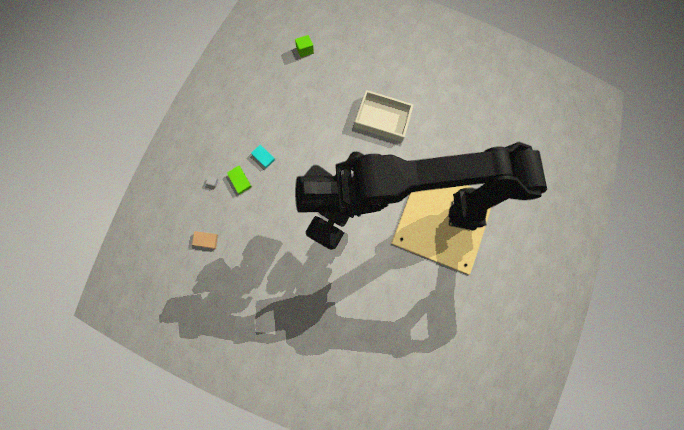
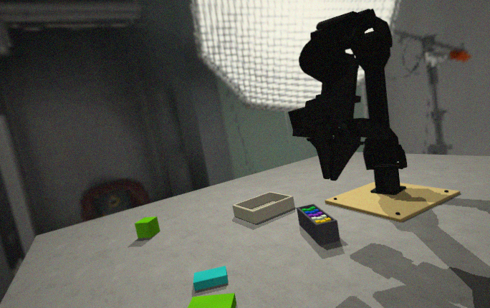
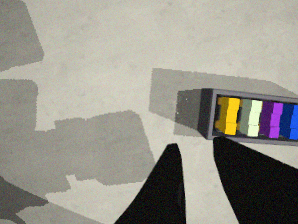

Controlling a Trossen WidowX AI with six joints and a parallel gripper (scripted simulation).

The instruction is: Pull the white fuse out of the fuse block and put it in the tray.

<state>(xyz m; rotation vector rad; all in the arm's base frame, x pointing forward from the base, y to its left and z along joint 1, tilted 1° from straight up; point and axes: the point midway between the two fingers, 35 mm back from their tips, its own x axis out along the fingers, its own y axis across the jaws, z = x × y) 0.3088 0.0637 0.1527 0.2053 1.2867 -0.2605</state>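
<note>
My gripper tip is 3 cm past the white fuse, 6 cm to the left of it and 10 cm above it. Round my gripper tip: cyan block (20 cm ahead, 11 cm to the right, 12 cm below); beige tray (8 cm behind, 28 cm to the right, 12 cm below); green block (25 cm ahead, 4 cm to the right, 12 cm below).
</note>
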